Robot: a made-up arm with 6 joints. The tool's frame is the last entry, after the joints.
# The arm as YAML. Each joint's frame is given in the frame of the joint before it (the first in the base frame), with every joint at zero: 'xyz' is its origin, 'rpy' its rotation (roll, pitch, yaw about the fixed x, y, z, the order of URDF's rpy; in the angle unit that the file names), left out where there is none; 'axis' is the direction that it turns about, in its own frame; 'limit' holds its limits. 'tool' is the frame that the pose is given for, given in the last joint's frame.
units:
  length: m
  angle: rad
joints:
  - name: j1
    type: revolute
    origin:
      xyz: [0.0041, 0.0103, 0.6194]
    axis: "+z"
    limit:
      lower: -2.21
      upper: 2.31
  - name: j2
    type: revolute
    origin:
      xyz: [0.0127, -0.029, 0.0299]
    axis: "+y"
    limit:
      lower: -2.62
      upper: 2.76
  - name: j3
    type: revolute
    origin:
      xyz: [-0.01, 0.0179, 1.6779]
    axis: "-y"
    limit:
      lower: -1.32
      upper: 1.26
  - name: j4
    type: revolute
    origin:
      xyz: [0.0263, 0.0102, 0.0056]
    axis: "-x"
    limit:
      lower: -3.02
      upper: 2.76
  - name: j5
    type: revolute
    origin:
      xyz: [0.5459, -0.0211, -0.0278]
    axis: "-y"
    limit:
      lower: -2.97
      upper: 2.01
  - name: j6
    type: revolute
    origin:
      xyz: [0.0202, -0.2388, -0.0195]
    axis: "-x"
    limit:
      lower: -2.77
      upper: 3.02
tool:
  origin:
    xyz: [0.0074, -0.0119, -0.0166]
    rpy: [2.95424, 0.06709, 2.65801]
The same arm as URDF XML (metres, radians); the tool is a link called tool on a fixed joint. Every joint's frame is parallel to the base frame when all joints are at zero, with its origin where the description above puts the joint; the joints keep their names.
<robot name="arm">
  <joint name="j1" type="revolute">
    <parent link="base_link"/>
    <child link="link1"/>
    <origin xyz="0.0041 0.0103 0.6194"/>
    <axis xyz="0 0 1"/>
    <limit lower="-2.21" upper="2.31"/>
  </joint>
  <joint name="j2" type="revolute">
    <parent link="link1"/>
    <child link="link2"/>
    <origin xyz="0.0127 -0.029 0.0299"/>
    <axis xyz="0 1 0"/>
    <limit lower="-2.62" upper="2.76"/>
  </joint>
  <joint name="j3" type="revolute">
    <parent link="link2"/>
    <child link="link3"/>
    <origin xyz="-0.01 0.0179 1.6779"/>
    <axis xyz="0 -1 0"/>
    <limit lower="-1.32" upper="1.26"/>
  </joint>
  <joint name="j4" type="revolute">
    <parent link="link3"/>
    <child link="link4"/>
    <origin xyz="0.0263 0.0102 0.0056"/>
    <axis xyz="-1 0 0"/>
    <limit lower="-3.02" upper="2.76"/>
  </joint>
  <joint name="j5" type="revolute">
    <parent link="link4"/>
    <child link="link5"/>
    <origin xyz="0.5459 -0.0211 -0.0278"/>
    <axis xyz="0 -1 0"/>
    <limit lower="-2.97" upper="2.01"/>
  </joint>
  <joint name="j6" type="revolute">
    <parent link="link5"/>
    <child link="link6"/>
    <origin xyz="0.0202 -0.2388 -0.0195"/>
    <axis xyz="-1 0 0"/>
    <limit lower="-2.77" upper="3.02"/>
  </joint>
  <joint name="tool_fixed" type="fixed">
    <parent link="link6"/>
    <child link="tool"/>
    <origin xyz="0.0074 -0.0119 -0.0166" rpy="2.9542 0.0671 2.658"/>
  </joint>
  <link name="base_link"/>
  <link name="link1"/>
  <link name="link2"/>
  <link name="link3"/>
  <link name="link4"/>
  <link name="link5"/>
  <link name="link6"/>
  <link name="tool"/>
</robot>

